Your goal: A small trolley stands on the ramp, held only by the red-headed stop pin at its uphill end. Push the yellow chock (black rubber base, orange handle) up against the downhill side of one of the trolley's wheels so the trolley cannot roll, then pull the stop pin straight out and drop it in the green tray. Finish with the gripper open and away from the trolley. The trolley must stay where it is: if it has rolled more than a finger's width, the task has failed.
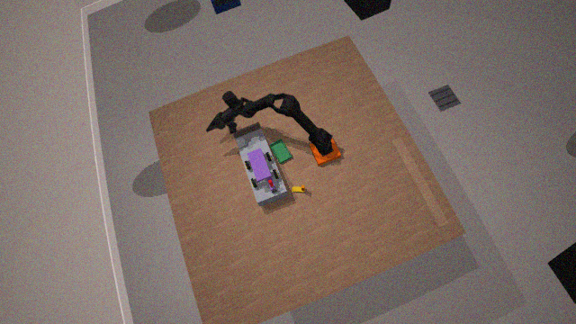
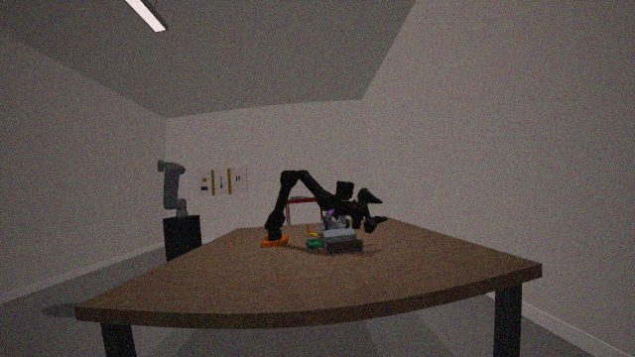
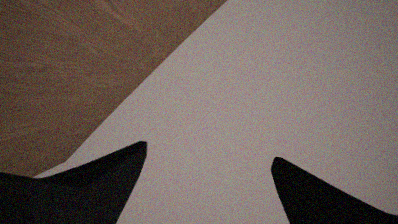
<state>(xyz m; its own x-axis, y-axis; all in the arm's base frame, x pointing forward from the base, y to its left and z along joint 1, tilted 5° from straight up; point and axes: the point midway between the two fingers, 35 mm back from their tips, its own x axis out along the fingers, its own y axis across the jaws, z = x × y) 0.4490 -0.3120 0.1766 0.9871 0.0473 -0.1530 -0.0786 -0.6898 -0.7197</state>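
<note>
Right now the yellow chock is 44 cm to the left of my gripper tip, 27 cm behind it and 14 cm below it. Also, from my gripper tip: red-headed stop pin 40 cm to the left, 16 cm behind, 3 cm below; then purple trolley 29 cm to the left, 15 cm behind, 5 cm below.
</note>
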